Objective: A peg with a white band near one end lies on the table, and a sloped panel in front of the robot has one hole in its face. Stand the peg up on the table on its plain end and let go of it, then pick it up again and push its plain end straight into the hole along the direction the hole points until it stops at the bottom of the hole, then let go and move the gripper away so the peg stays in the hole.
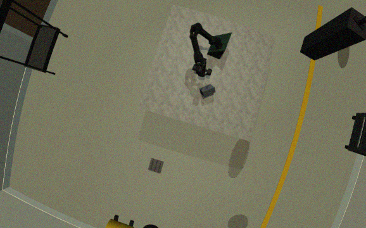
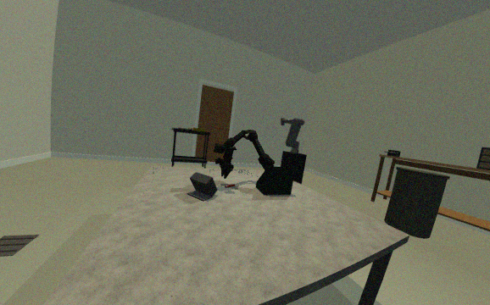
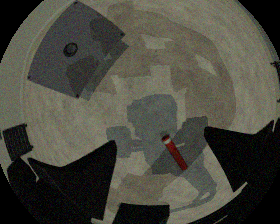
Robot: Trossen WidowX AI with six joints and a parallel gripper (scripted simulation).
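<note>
Right now the red peg is 5 cm behind my gripper tip, 2 cm to the right of it and 7 cm below it. The rest, counted from my gripper tip: sloped grey panel: 13 cm ahead, 12 cm to the left, 1 cm below.
</note>
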